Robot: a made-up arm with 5 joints.
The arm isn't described. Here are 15 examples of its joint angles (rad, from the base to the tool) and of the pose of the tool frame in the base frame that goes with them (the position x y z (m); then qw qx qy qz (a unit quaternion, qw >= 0)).
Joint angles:
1: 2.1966 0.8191 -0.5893 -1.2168 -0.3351
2: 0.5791 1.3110 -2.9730 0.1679 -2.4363
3: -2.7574 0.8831 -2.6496 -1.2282 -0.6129
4: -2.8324 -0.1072 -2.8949 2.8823 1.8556
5: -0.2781 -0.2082 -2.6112 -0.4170 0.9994
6: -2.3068 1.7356 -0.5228 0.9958 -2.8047
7: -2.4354 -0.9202 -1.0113 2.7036 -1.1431
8: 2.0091 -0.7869 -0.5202 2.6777 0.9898
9: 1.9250 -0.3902 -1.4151 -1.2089 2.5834
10: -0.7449 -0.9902 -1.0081 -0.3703 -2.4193
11: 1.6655 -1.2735 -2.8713 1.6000 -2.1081
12: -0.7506 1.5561 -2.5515 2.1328 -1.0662
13: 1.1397 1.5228 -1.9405 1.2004 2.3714
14: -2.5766 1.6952 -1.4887 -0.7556 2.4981
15: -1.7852 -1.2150 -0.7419 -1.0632 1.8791
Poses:
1: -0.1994 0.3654 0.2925 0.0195 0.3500 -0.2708 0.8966
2: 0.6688 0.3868 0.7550 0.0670 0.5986 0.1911 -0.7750
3: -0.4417 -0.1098 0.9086 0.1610 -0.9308 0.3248 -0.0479
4: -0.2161 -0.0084 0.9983 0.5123 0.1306 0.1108 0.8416
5: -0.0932 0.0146 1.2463 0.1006 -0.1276 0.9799 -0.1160
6: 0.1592 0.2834 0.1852 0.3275 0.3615 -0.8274 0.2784
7: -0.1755 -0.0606 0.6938 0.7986 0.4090 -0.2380 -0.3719
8: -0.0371 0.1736 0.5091 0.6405 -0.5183 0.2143 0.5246
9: -0.0164 0.2022 1.0608 0.0110 -0.8968 -0.4327 0.0916
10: 0.0690 -0.1245 1.1123 0.2847 -0.8605 0.2444 0.3445
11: 0.1137 -0.5464 0.9847 0.1460 0.4172 0.8225 -0.3579
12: 0.3394 -0.3654 0.1273 0.7348 0.5806 0.2238 0.2699
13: 0.2359 0.4271 -0.0612 0.8906 -0.3050 -0.0578 -0.3323
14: -0.3930 -0.1730 0.0197 0.6479 0.1700 0.3053 0.6768
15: -0.0349 0.0411 1.0119 0.0266 0.1815 0.9818 -0.0498
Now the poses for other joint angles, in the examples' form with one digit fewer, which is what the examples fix.
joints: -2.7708 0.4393 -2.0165 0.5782 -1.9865
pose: -0.702 -0.188 0.810 0.904 -0.159 0.356 -0.175
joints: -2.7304 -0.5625 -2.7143 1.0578 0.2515
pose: 0.119 0.110 1.295 0.223 -0.890 -0.142 -0.373
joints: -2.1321 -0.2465 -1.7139 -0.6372 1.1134
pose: -0.171 -0.191 1.153 0.083 -0.650 -0.738 -0.160
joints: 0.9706 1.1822 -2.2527 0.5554 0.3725
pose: 0.476 0.658 0.374 0.809 0.217 -0.215 0.502
